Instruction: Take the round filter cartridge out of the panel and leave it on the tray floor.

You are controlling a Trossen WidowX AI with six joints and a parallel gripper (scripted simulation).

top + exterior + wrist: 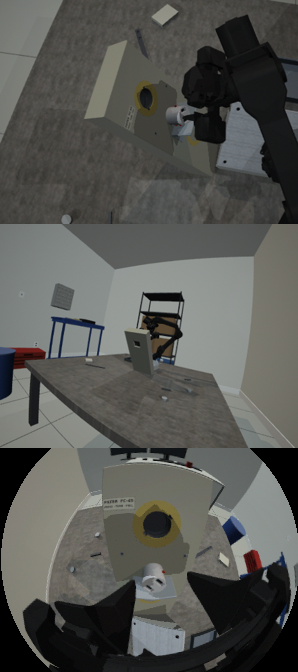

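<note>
Now: gripper tip 7 cm above the round filter cartridge and 1 cm short of it. From my gripper tip the other things lie so: block (46 cm to the right, 28 cm below, 21 cm ahead); tray (32 cm to the right, 28 cm below, 28 cm behind).
</note>
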